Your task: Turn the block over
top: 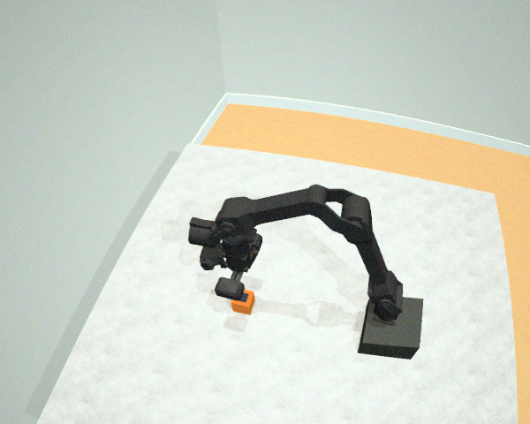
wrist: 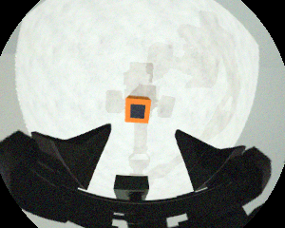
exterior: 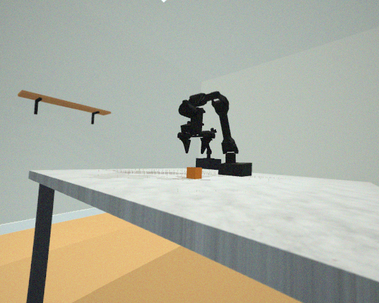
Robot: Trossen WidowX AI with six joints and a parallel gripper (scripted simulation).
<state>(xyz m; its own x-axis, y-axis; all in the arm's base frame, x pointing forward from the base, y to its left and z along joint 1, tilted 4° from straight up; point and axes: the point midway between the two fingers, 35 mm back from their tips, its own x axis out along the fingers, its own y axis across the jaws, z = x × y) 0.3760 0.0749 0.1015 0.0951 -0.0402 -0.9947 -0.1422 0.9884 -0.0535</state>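
Now: gripper tip 10 mm to the right of the orange block and 80 mm above it.
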